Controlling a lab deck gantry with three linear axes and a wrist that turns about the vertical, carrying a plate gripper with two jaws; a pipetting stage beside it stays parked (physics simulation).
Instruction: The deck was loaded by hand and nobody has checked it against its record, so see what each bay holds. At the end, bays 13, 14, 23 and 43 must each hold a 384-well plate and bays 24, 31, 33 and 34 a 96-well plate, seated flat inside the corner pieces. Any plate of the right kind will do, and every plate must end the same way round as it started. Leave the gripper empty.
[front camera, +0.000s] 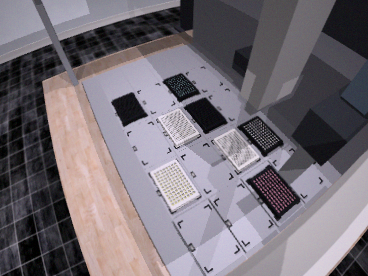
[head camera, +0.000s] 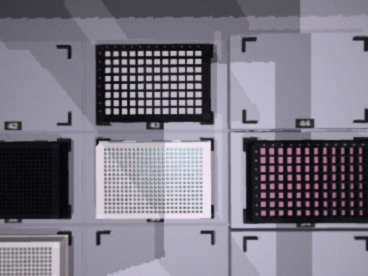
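Seen in the pictures: gripper, between the fingertips: (front camera: 297, 167); robot's base, origin of its link: (front camera: 112, 103).
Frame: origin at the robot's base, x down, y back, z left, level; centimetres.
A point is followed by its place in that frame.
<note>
Bay 43 holds a black 96-well plate with pale wells (front camera: 261, 135) @(x -1.0, y -39.7, z 36.0 cm) (head camera: 154, 82) @(x -1.4, y -39.4, z 36.3 cm). Bay 33 holds a white 384-well plate (front camera: 236, 149) @(x -1.4, y -39.6, z 25.3 cm) (head camera: 154, 180) @(x -1.3, y -39.3, z 25.7 cm). Bay 34 holds a black 96-well plate with pink wells (front camera: 274, 191) @(x -2.4, y -55.9, z 25.5 cm) (head camera: 310, 182) @(x -2.9, y -55.3, z 25.7 cm), looking flat inside its corners. A white 384-well plate (front camera: 179, 127) @(x -1.5, y -23.9, z 14.9 cm) (head camera: 25, 260) @(x -1.2, y -25.2, z 17.0 cm) is in bay 22, a black fine-welled plate (front camera: 206, 115) @(x -1.4, y -24.1, z 25.2 cm) (head camera: 30, 180) @(x -1.4, y -25.8, z 25.8 cm) in 32. In the front view, a white yellow-welled 96-well plate (front camera: 175, 185) @(x -1.4, y -40.0, z 4.3 cm) is in 13, a black teal-welled plate (front camera: 181, 86) @(x -1.3, y -7.3, z 25.5 cm) in 31, a black plate (front camera: 129, 107) @(x -1.2, y -7.0, z 4.6 cm) in 11. The gripper's jaws do not show.
Bays 42 and 44 show corner pieces and no plate in the head view. Bays 14, 23, 24, 12 and 21 hold no plate in the front view. A pale upright column (front camera: 285, 55) @(x -38.1, y -45.4, z 19.8 cm) and a dark block (front camera: 322, 130) @(x -34.2, y -55.5, z 17.7 cm) stand over the deck's back right side.
</note>
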